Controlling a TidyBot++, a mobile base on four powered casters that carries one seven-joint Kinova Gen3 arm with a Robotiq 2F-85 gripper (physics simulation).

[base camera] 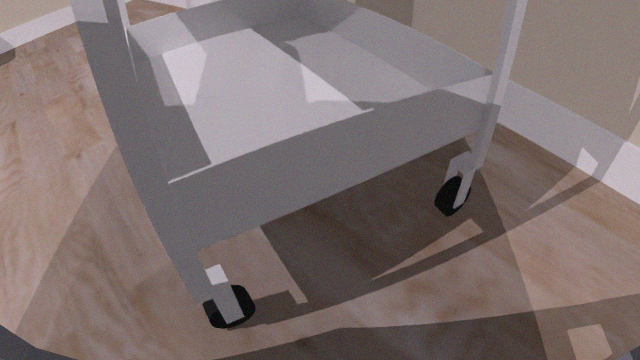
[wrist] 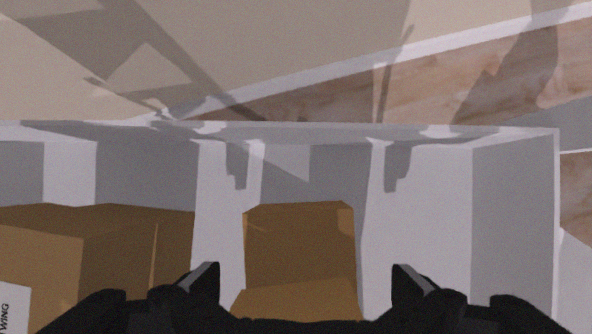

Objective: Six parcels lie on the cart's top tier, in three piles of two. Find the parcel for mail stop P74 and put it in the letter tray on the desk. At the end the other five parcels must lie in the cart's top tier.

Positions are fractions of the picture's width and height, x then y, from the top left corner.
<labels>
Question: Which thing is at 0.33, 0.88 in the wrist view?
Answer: My gripper.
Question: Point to a cart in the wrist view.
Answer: At 0.80, 0.63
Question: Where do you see a cart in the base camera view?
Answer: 0.35, 0.34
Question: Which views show the P74 parcel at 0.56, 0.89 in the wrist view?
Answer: The wrist view only.
</labels>
